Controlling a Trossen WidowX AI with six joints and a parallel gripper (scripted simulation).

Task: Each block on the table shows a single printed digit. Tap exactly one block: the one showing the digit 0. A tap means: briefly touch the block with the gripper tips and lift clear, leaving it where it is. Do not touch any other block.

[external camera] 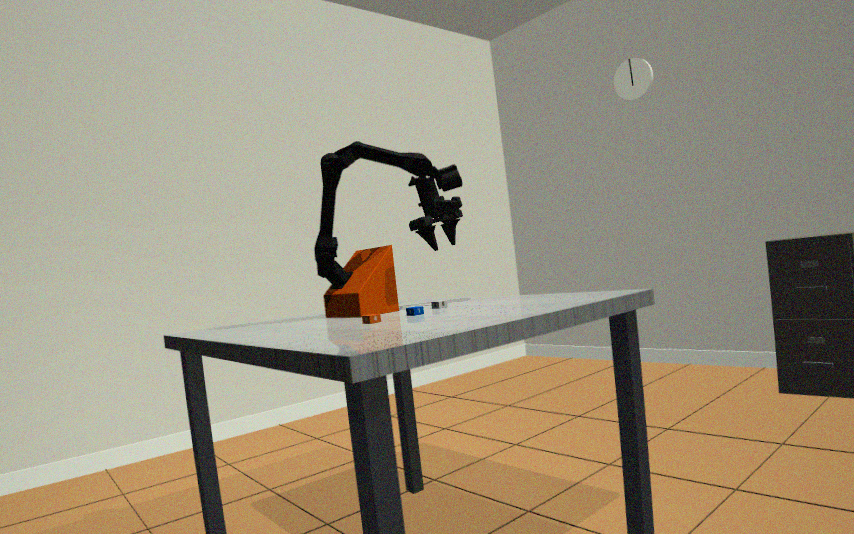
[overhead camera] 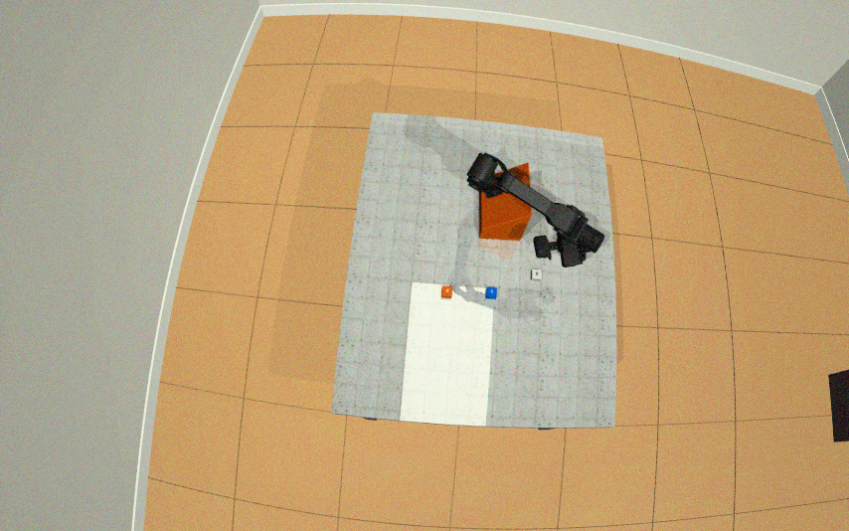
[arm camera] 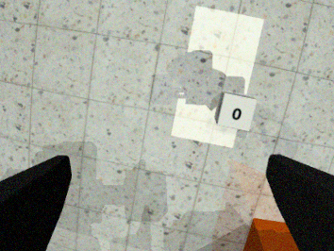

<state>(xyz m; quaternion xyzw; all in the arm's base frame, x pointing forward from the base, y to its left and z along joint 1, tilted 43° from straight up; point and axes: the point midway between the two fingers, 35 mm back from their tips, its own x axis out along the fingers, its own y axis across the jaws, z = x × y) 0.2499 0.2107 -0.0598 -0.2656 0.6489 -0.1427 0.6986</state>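
The white block lies 160 mm below my gripper tip and 50 mm to the right of it. Round my gripper tip: orange block: 340 mm to the right, 160 mm below, 80 mm ahead; blue block: 200 mm to the right, 160 mm below, 70 mm ahead.
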